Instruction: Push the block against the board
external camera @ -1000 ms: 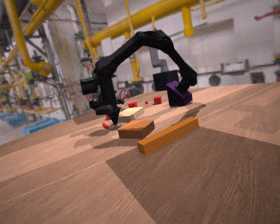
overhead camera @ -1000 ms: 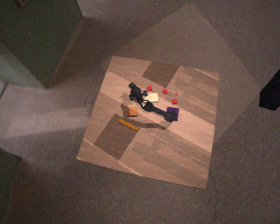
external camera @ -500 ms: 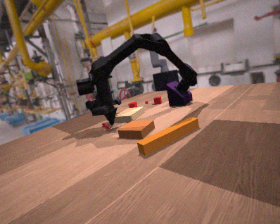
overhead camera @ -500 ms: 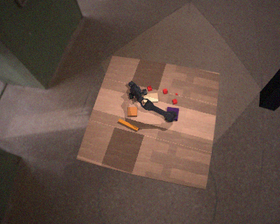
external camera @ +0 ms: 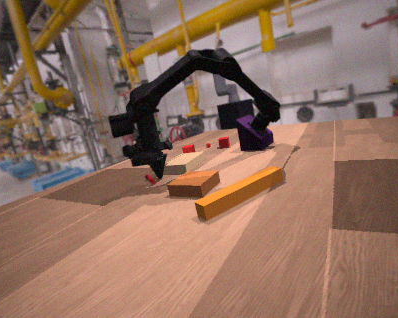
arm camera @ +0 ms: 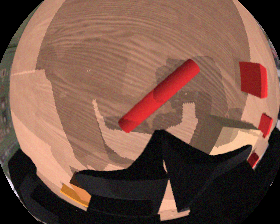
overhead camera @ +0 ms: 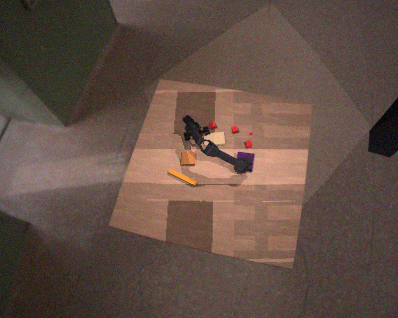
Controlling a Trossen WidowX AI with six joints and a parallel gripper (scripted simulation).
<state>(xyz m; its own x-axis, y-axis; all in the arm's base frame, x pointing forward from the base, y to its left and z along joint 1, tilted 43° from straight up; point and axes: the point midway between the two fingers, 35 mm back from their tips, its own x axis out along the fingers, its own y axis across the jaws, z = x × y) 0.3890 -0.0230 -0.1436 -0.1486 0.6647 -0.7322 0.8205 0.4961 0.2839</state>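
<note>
The red stick lies 3 cm to the right of my gripper tip and 2 cm ahead of it. The rest, counted from my gripper tip: flat cream block: 12 cm behind, 2 cm to the right, 1 cm above; orange board: 33 cm to the left, 1 cm above; square block: 18 cm to the left, 1 cm ahead, 1 cm above.
</note>
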